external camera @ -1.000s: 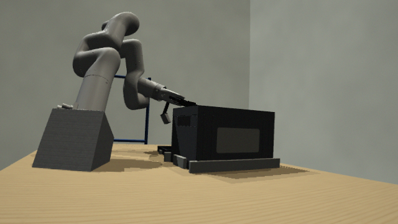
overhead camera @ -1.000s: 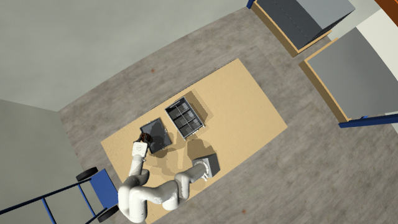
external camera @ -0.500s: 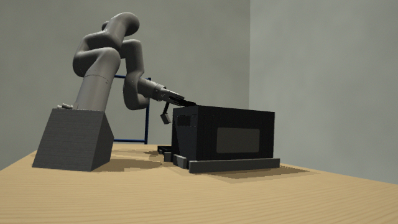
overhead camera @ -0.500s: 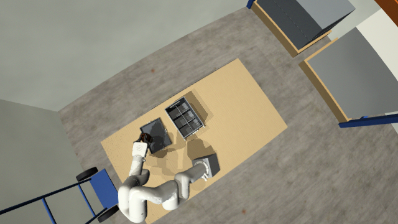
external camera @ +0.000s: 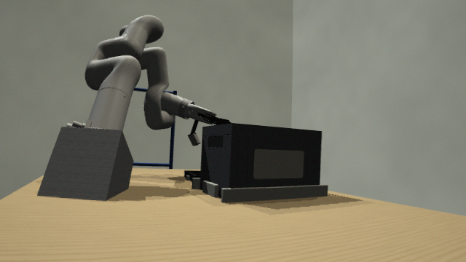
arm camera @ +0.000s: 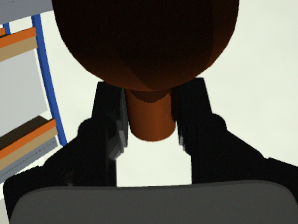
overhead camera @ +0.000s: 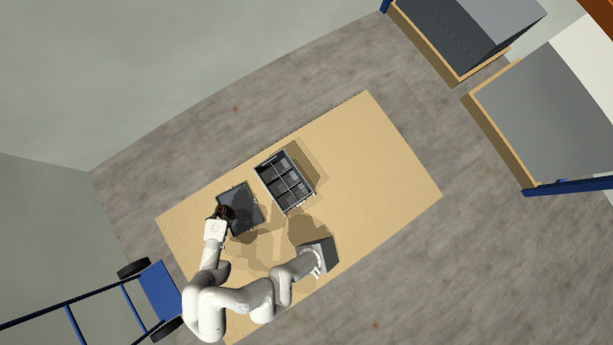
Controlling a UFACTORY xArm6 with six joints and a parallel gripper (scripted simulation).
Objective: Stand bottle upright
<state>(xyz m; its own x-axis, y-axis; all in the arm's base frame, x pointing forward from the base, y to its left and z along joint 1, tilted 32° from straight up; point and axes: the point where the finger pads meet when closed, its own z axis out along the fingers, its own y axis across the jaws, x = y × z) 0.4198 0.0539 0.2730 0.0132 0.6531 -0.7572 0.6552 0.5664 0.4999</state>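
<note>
Now: the brown bottle 6 cm below my hand, 1 cm to the left of it and 1 cm behind it. Round my hand: dark tray (20 cm below, 4 cm to the right, 2 cm behind); dark crate (32 cm to the right, 13 cm below, 7 cm behind).
</note>
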